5 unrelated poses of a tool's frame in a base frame.
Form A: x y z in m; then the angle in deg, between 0 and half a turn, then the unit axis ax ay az.
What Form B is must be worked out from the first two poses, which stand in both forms.
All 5 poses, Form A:
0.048, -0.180, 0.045, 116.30, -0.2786, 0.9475, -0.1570
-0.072, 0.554, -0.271, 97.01, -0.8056, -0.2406, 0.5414
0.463, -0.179, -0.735, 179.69, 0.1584, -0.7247, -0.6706
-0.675, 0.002, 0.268, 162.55, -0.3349, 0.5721, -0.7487
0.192, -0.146, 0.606, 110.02, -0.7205, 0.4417, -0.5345
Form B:
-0.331, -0.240, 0.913, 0.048; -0.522, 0.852, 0.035, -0.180; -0.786, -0.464, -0.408, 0.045; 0, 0, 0, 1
0.606, -0.320, -0.728, -0.072; 0.755, -0.057, 0.653, 0.554; -0.251, -0.946, 0.207, -0.271; 0, 0, 0, 1
-0.950, -0.226, -0.216, 0.463; -0.233, 0.050, 0.971, -0.179; -0.209, 0.973, -0.101, -0.735; 0, 0, 0, 1
-0.735, -0.150, 0.661, -0.675; -0.599, -0.314, -0.737, 0.002; 0.318, -0.937, 0.141, 0.268; 0, 0, 0, 1
0.355, 0.075, 0.932, 0.192; -0.929, -0.080, 0.360, -0.146; 0.102, -0.994, 0.041, 0.606; 0, 0, 0, 1

